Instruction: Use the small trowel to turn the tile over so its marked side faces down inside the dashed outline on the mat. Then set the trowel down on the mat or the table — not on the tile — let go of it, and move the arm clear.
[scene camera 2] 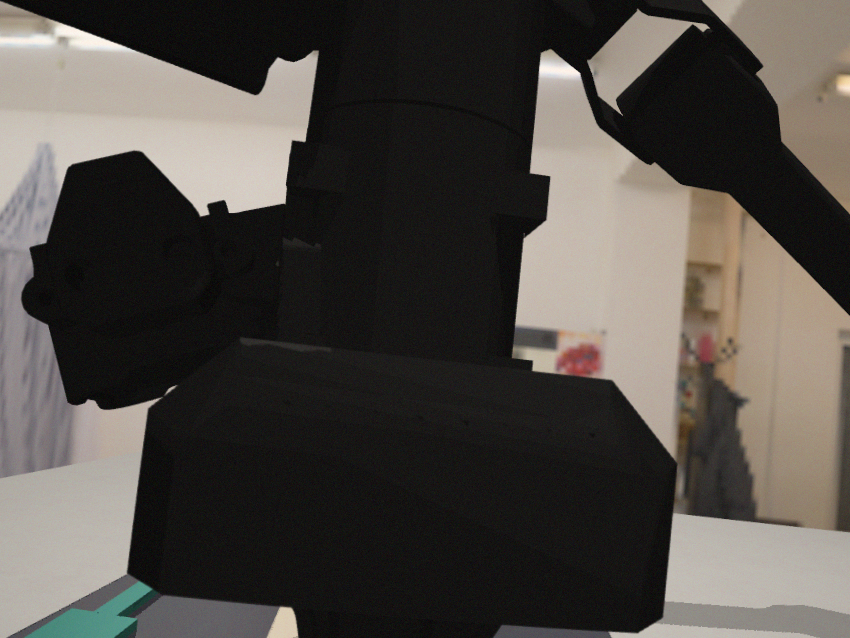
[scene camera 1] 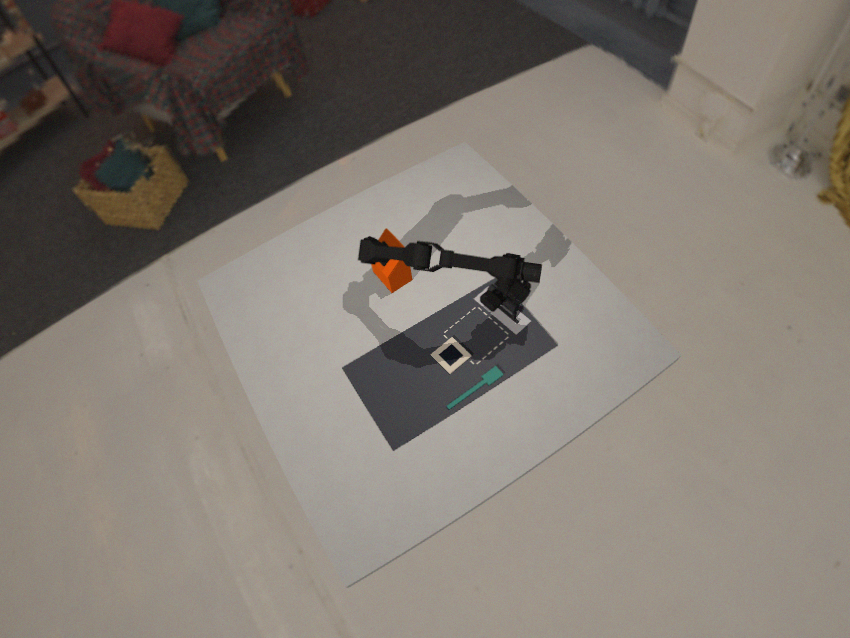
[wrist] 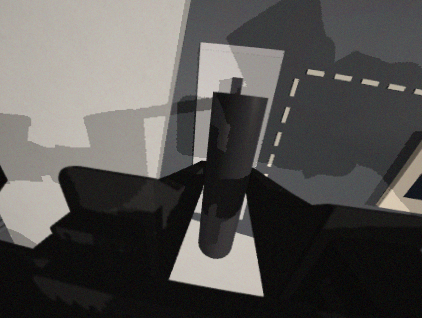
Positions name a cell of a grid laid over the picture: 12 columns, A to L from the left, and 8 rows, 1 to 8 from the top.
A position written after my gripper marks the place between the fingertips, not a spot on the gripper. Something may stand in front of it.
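Scene camera 1 gives me my gripper (scene camera 1: H4), along with a tile (scene camera 1: G5) and a dark mat (scene camera 1: F5). In the wrist view I find my gripper (wrist: G5) again, and the dark mat (wrist: J4) is there with it.
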